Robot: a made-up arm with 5 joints.
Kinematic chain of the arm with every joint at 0, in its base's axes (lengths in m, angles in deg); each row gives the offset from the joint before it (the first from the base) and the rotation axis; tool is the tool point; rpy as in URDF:
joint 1: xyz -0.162 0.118 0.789 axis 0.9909 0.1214 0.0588
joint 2: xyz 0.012 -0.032 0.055 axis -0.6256 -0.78 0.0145
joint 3: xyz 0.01 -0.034 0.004 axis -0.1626 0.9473 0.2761
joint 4: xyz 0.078 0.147 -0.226 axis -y
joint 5: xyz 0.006 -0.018 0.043 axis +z
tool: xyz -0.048 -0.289 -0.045 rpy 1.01 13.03 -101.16
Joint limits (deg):
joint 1: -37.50..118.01
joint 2: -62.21..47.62
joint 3: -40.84..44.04
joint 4: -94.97..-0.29
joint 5: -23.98..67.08
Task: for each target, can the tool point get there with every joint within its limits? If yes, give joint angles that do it. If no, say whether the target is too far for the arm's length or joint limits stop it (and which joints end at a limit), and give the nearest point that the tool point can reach.
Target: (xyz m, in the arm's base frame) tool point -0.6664 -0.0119 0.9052
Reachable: no: joint limits stop it (at a limit: joint 1, joint 2, joint 3, joint 5) | nearest point -0.6140 0.0515 0.8711 | short by 0.089 m
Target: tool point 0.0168 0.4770 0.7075
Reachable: yes | joints 100.55 -18.42 -24.93 -48.81 44.38
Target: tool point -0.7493 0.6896 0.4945
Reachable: no: too far | nearest point -0.4589 0.4171 0.6360 | short by 0.423 m
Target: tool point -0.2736 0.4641 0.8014
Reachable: yes | joints 101.83 -31.26 4.59 -66.89 37.49
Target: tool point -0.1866 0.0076 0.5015
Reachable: yes | joints 17.58 -14.36 35.93 -10.29 21.76
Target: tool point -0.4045 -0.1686 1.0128
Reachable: no: joint limits stop it (at a limit: joint 1, joint 3, joint 4, joint 5) | nearest point -0.2705 -0.1195 0.9290 | short by 0.166 m
